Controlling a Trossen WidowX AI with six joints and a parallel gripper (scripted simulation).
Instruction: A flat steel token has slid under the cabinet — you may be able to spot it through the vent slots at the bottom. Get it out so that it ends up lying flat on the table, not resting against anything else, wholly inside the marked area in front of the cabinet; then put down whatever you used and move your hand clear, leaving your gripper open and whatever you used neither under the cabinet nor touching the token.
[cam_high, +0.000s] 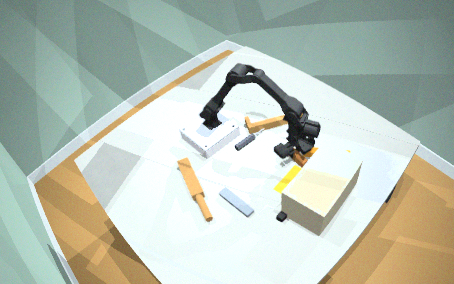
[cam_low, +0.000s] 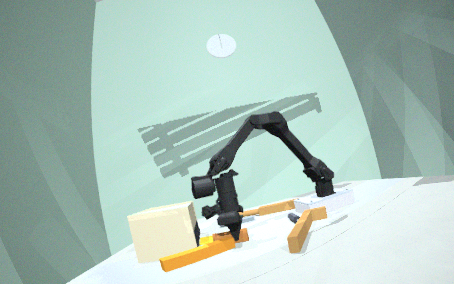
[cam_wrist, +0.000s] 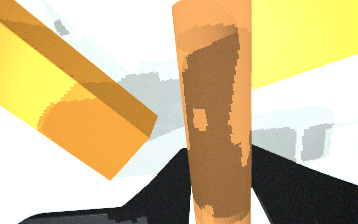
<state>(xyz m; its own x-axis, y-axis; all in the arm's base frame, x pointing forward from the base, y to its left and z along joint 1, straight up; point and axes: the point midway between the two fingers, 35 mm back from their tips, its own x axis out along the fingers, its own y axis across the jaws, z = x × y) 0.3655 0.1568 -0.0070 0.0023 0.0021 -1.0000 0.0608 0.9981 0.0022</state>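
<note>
The orange bar lies 110 mm to the left of my gripper tip, 100 mm ahead of it and 10 mm above it. Also, from my gripper tip: orange paddle 410 mm to the right, 120 mm behind, 10 mm above; grey flat bar 320 mm to the right, 10 mm ahead.
</note>
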